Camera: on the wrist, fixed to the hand. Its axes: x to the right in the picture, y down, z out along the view.
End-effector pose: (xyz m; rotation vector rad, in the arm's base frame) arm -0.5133 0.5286 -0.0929 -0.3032 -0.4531 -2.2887
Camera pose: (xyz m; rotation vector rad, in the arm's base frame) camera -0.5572 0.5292 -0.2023 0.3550 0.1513 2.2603
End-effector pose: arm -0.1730 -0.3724 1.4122 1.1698 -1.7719 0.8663
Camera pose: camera -0.0904 -0.2991 1.4534 1.8095 -0.6478 -0.6084
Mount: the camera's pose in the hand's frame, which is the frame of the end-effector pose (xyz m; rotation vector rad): -0.0090 -0.0575 -0.1025 -0.4697 -0.2611 -1.5672
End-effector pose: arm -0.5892 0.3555 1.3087 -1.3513 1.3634 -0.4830
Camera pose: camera -0.6552 0.3080 1.3940 -2.6199 -0.0839 -0.9455
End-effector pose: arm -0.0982 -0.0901 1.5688 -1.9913 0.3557 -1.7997
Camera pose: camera -0.2060 -0.0503 1.5949 1.7255 0.7526 1.1880
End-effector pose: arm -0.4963 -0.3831 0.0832 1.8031 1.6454 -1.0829
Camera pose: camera -0.5275 -0.2987 0.1594 -0.2030 2.7299 -1.1312
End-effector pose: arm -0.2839 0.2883 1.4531 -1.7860 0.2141 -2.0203
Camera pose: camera -0.3954 0.3264 1.4514 1.5065 0.6562 1.3444
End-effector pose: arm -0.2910 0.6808 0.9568 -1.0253 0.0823 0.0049
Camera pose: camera -0.3043 0.5637 0.9536 -1.3116 -1.0112 -1.3105
